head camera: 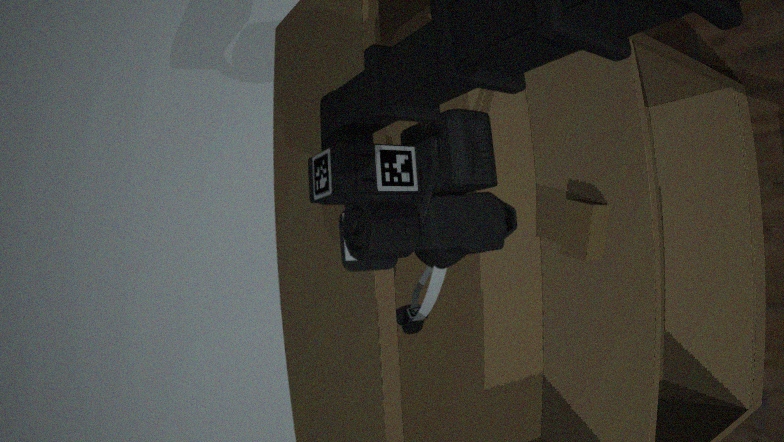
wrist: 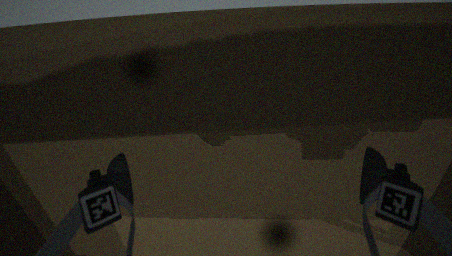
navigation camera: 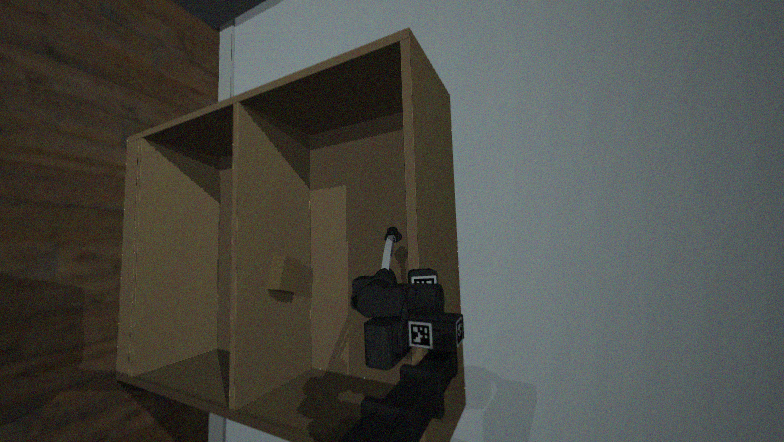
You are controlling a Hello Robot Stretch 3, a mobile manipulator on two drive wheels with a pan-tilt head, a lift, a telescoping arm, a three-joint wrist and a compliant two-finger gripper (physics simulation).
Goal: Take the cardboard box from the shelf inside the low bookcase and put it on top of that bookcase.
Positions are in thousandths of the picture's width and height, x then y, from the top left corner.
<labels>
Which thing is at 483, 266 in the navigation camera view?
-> A low bookcase.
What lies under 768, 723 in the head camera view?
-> A shelf board.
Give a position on a shelf board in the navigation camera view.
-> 345, 750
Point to the gripper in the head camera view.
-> At 512, 549
</labels>
